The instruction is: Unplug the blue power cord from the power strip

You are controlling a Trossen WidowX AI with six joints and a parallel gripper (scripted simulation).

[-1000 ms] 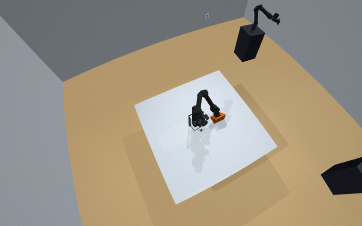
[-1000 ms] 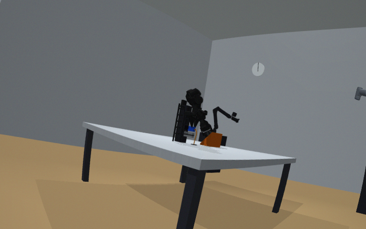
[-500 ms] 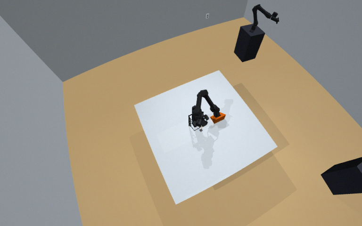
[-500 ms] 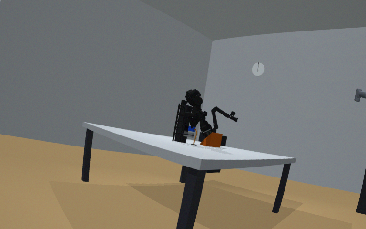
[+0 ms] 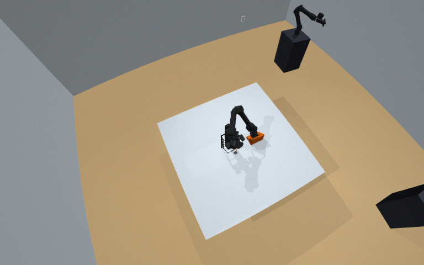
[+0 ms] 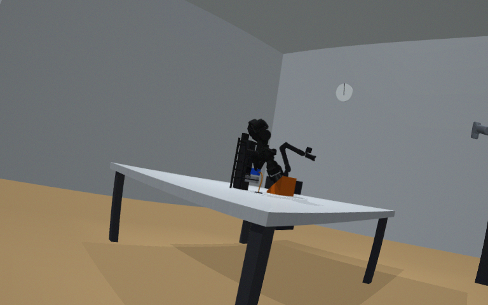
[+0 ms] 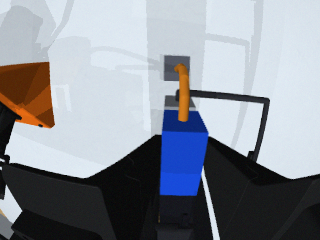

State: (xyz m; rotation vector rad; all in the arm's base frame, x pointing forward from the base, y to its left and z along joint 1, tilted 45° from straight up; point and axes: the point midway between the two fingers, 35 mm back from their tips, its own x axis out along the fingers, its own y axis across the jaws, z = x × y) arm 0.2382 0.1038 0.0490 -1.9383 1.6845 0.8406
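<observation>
My gripper tip is 11 cm above the grey anchor, 3 cm to the right of it and 1 cm past it. From my gripper tip the other things lie so: blue plug 3 cm to the right, 1 cm ahead.
</observation>
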